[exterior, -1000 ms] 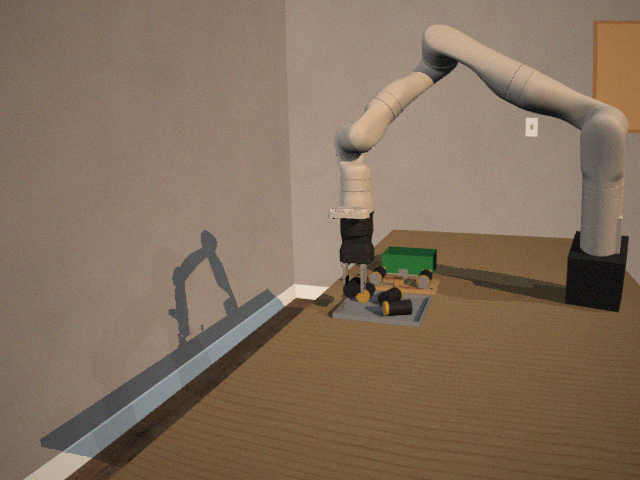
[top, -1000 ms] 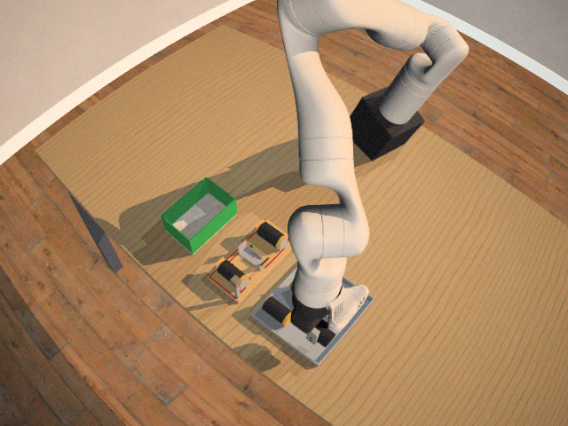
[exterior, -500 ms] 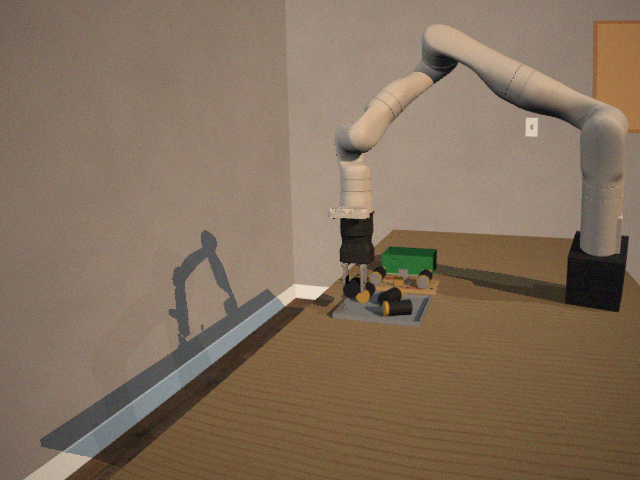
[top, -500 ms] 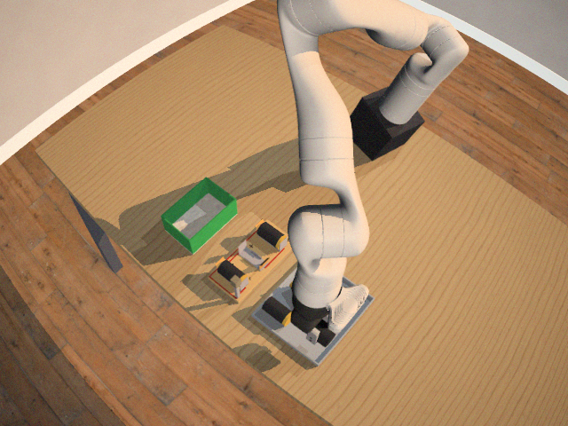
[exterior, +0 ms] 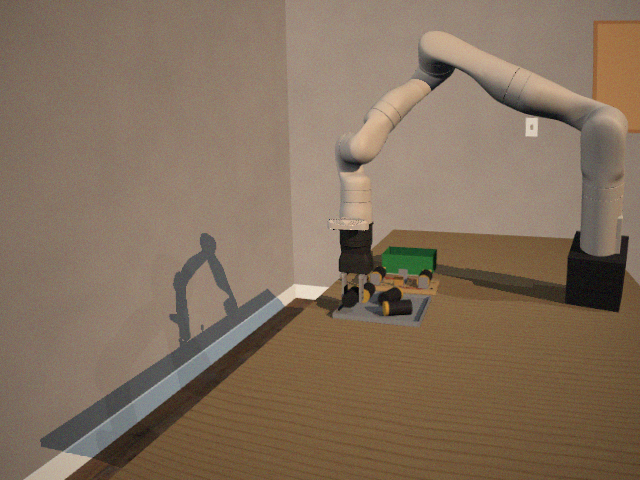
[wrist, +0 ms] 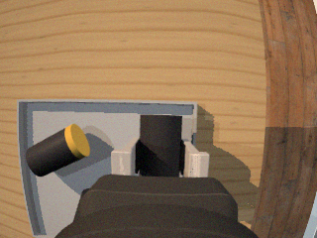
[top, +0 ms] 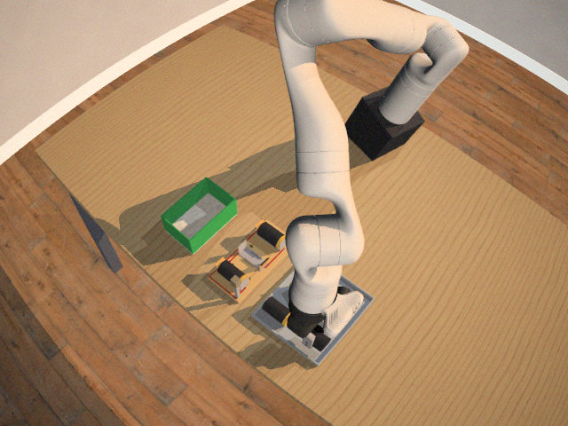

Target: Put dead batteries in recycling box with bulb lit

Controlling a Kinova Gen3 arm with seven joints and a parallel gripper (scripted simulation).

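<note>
Right now the grey tray is 6 cm behind my hand, 5 cm to the right of it and 4 cm below it. Round my hand: green recycling box: 1 cm behind, 39 cm to the right, 3 cm below.
</note>
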